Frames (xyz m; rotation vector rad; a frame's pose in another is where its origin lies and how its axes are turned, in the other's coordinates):
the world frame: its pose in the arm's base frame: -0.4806 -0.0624 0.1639 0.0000 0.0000 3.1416
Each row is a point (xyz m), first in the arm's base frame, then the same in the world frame.
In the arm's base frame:
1: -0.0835 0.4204 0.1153
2: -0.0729 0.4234 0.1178
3: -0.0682 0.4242 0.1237
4: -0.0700 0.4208 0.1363
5: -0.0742 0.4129 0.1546
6: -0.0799 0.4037 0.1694
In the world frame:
1: -0.3971 -0.4828 -0.0486
2: -0.4077 -0.4858 -0.0461
3: -0.4124 -0.4866 -0.0402
4: -0.4106 -0.4832 -0.0276
5: -0.4064 -0.4753 -0.0093
6: -0.4007 -0.4661 0.0055

